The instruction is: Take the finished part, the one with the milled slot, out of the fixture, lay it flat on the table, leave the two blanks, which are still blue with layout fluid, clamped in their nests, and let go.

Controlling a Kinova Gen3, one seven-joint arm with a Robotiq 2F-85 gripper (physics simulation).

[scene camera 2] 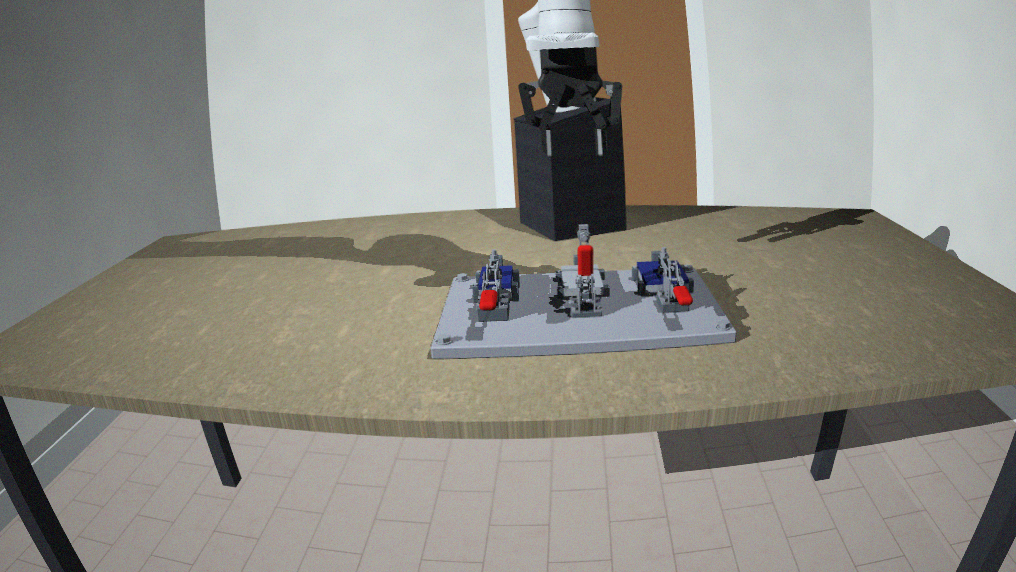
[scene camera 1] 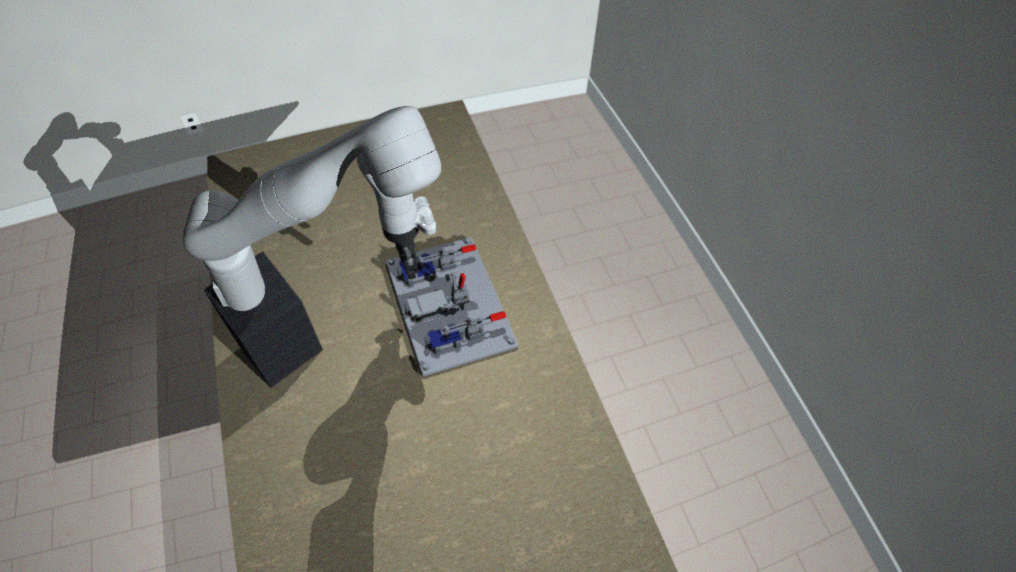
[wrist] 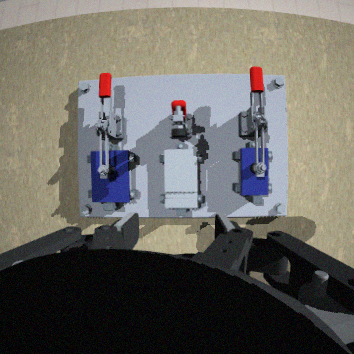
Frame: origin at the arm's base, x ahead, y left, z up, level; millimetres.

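Where they show: gripper, fingertip midpoint: (scene camera 2: 575, 156) (scene camera 1: 409, 266) (wrist: 176, 226); arm's base, link origin: (scene camera 1: 243, 290).
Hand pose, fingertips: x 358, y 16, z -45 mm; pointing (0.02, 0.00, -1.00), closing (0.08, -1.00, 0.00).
Each offset is from my fingertips to the top centre of the thing. "spot": to the spot under its first point. Level surfaces: height alone.
The finished part @(29 mm ahead, 4 mm left, 155 mm down) (scene camera 1: 426, 303) (wrist: 181, 172) is pale grey with a line across its near end. It sits in the middle nest of the grey fixture plate (scene camera 1: 485, 284) (scene camera 2: 526, 335) (wrist: 145, 90). The middle toggle clamp @(spot: 124 mm ahead, 13 mm left, 103 mm down) (scene camera 2: 585, 260) (wrist: 179, 120) stands with its red handle upright and its arm raised off the part. One blue blank @(22 mm ahead, 113 mm left, 150 mm down) (scene camera 1: 426, 268) (scene camera 2: 648, 273) (wrist: 112, 190) is under a clamp arm at the wrist view's left, the other @(50 mm ahead, 105 mm right, 145 mm down) (scene camera 1: 444, 338) (scene camera 2: 506, 275) (wrist: 247, 180) at its right. My gripper (scene camera 1: 410, 272) (scene camera 2: 574, 144) (wrist: 176, 226) is open and empty, above the plate's robot-side edge.
The outer clamps' red handles @(156 mm ahead, 128 mm left, 129 mm down) (wrist: 105, 85) @(179 mm ahead, 91 mm right, 124 mm down) (wrist: 256, 79) lie outward, away from the robot. Bolts stand at the plate's corners. The plate lies on a mottled tan table @(186 mm down) (scene camera 1: 511, 454) (scene camera 2: 248, 333) (wrist: 40, 100). The robot's black pedestal (scene camera 1: 273, 326) (scene camera 2: 568, 170) stands behind the fixture.
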